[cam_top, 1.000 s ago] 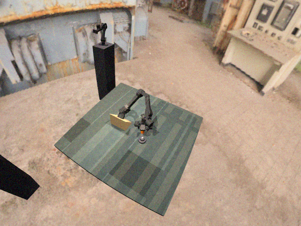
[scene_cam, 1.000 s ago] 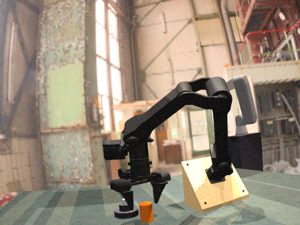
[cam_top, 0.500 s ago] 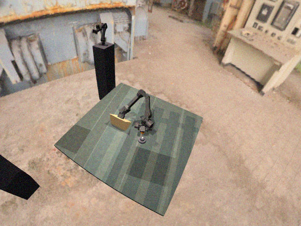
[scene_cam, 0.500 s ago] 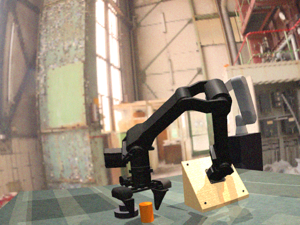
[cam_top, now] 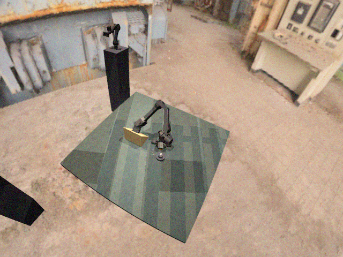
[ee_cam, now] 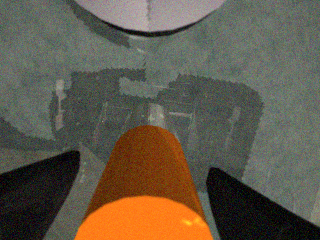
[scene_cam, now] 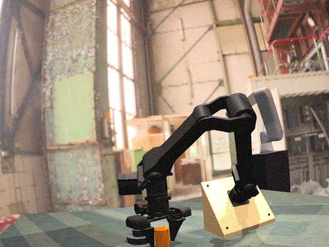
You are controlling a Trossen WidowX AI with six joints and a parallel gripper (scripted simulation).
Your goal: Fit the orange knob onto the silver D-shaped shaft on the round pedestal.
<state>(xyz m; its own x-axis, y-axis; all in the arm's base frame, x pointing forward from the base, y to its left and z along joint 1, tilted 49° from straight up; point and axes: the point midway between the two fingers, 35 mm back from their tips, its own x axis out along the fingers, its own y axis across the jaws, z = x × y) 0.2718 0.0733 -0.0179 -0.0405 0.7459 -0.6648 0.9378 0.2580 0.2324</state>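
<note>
My gripper tip is 50 mm short of the dark round pedestal, 90 mm to the left of it and 20 mm below it. The rest, counted from my gripper tip: orange knob (30 mm above).
</note>
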